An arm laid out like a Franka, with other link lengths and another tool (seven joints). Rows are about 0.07 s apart.
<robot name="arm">
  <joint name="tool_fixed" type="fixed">
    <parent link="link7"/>
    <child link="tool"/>
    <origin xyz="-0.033 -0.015 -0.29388" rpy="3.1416 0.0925 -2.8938"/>
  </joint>
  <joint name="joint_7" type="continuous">
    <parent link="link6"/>
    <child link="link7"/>
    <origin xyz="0.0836 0 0"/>
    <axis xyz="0 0 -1"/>
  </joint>
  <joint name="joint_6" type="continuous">
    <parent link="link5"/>
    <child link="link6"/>
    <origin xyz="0 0 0"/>
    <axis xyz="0 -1 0"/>
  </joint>
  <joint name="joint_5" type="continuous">
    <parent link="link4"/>
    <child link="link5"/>
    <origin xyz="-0.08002 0 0.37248"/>
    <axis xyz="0 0 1"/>
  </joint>
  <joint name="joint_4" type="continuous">
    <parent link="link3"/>
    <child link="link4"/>
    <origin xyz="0.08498 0 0"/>
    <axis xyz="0 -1 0"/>
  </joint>
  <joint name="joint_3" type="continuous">
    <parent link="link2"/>
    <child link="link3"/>
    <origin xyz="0 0 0.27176"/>
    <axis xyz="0 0 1"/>
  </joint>
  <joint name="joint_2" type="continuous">
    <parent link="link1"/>
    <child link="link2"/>
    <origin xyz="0 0 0"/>
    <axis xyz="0 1 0"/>
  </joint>
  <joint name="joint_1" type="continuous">
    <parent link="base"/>
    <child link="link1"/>
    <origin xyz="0 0 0.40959"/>
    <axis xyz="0 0 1"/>
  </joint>
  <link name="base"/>
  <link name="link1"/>
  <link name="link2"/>
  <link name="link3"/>
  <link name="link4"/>
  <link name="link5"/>
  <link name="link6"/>
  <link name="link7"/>
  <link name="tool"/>
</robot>
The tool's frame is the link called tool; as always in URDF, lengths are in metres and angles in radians. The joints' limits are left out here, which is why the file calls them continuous.
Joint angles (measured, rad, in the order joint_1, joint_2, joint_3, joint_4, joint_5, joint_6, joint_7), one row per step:
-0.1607, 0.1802, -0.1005, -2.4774, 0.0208, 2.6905, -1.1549
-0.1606, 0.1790, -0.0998, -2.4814, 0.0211, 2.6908, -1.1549
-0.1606, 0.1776, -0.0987, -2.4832, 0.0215, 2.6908, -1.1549
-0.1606, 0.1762, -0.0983, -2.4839, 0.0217, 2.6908, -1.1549
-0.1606, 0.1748, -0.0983, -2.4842, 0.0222, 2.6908, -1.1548
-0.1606, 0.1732, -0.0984, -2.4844, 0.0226, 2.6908, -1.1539
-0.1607, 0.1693, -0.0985, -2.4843, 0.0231, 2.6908, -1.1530
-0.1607, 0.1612, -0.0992, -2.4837, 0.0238, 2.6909, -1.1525
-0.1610, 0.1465, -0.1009, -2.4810, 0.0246, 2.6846, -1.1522
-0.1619, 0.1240, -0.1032, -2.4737, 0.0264, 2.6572, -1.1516
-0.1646, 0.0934, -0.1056, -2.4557, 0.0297, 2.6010, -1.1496
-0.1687, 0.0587, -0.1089, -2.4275, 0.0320, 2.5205, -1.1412
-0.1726, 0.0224, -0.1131, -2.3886, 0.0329, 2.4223, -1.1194
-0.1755, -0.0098, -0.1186, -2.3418, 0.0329, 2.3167, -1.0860
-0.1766, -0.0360, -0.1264, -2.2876, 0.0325, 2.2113, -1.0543
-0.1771, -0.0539, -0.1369, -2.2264, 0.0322, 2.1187, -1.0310
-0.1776, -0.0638, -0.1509, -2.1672, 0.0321, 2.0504, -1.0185
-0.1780, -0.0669, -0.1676, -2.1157, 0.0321, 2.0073, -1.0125
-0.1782, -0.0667, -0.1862, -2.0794, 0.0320, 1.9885, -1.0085
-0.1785, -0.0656, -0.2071, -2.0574, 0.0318, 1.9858, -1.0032
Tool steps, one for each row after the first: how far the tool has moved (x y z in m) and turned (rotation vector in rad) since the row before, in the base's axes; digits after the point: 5 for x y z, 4 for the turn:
-0.00166, 0.00090, -0.00078, 0.0010, 0.0023, 0.0005
-0.00039, 0.00075, 0.00002, 0.0006, 0.0003, 0.0007
0.00012, 0.00023, 0.00040, 0.0001, -0.0007, 0.0002
0.00028, 0.00000, 0.00054, 0.0001, -0.0012, -0.0005
0.00035, -0.00007, 0.00066, 0.0000, -0.0015, -0.0014
0.00125, -0.00027, 0.00183, -0.0004, -0.0040, -0.0015
0.00283, -0.00081, 0.00397, -0.0013, -0.0088, -0.0018
0.00405, -0.00156, 0.00721, -0.0012, -0.0111, -0.0030
0.00278, -0.00136, 0.01045, 0.0028, -0.0032, -0.0053
0.00228, -0.00151, 0.01546, 0.0079, 0.0058, -0.0094
0.00066, -0.00188, 0.01941, 0.0117, 0.0152, -0.0166
-0.00035, -0.00183, 0.02361, 0.0136, 0.0205, -0.0288
-0.00186, -0.00172, 0.02537, 0.0137, 0.0246, -0.0394
-0.00176, -0.00232, 0.02677, 0.0119, 0.0236, -0.0376
0.00112, -0.00475, 0.02762, 0.0075, 0.0127, -0.0315
0.00355, -0.00792, 0.02523, 0.0025, -0.0010, -0.0250
0.00481, -0.01031, 0.02070, -0.0018, -0.0111, -0.0219
0.00419, -0.01155, 0.01436, -0.0047, -0.0163, -0.0224
0.00223, -0.01253, 0.00888, -0.0056, -0.0168, -0.0265

